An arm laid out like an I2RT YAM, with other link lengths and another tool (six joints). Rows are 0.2 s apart.
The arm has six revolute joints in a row. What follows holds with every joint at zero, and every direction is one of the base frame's.
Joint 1 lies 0.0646 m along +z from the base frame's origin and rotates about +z.
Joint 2 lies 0.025 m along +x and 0.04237 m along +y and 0.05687 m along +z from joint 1 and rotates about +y.
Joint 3 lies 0.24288 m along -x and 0.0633 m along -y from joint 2 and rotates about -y.
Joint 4 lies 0.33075 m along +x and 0.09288 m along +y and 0.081 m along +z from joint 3 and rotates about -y.
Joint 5 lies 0.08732 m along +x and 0.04 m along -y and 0.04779 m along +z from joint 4 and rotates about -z.
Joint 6 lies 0.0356 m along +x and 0.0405 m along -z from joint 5 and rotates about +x.
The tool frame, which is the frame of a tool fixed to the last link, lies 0.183 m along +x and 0.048 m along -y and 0.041 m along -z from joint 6; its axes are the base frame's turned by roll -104.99, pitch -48.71 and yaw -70.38 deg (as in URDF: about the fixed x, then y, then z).
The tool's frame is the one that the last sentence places.
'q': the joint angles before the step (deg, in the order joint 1, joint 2, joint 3, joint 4, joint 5, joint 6). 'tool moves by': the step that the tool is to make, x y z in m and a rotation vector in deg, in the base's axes. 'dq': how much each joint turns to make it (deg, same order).
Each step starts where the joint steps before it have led.
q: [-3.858, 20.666, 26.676, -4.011, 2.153, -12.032]
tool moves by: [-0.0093, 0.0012, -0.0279, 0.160, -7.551, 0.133]
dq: [-0.010, -12.845, -15.403, 10.056, -0.076, 0.679]
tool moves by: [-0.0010, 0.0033, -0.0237, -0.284, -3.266, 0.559]
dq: [0.320, -7.593, -9.173, 4.859, -0.249, -0.025]
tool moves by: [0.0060, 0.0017, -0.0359, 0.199, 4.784, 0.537]
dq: [0.000, -0.131, -1.887, -3.031, -0.545, 0.001]
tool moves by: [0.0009, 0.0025, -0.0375, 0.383, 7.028, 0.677]
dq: [-0.008, -0.003, -0.001, -7.040, -0.686, 0.000]
